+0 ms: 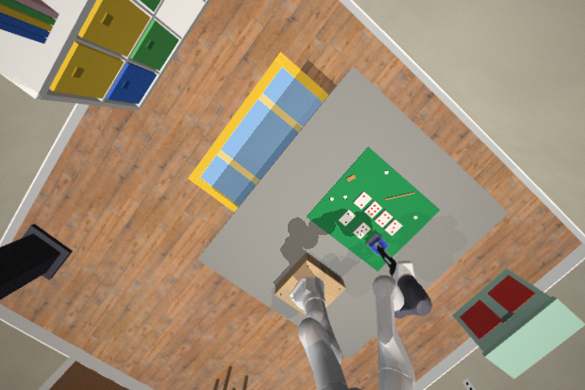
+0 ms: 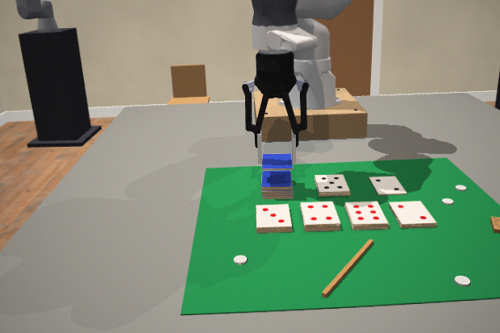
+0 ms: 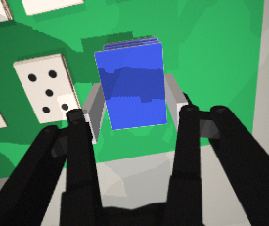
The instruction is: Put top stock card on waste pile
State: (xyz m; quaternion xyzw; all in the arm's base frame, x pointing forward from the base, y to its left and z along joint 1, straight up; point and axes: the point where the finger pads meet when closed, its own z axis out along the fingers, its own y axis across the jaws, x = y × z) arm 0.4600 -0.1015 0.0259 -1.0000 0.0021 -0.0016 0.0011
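Right now the green mat is 11 cm ahead of my hand, 14 cm to the left of it and 11 cm below it. Round my hand: wooden stick (29 cm ahead, 11 cm to the left, 9 cm below).
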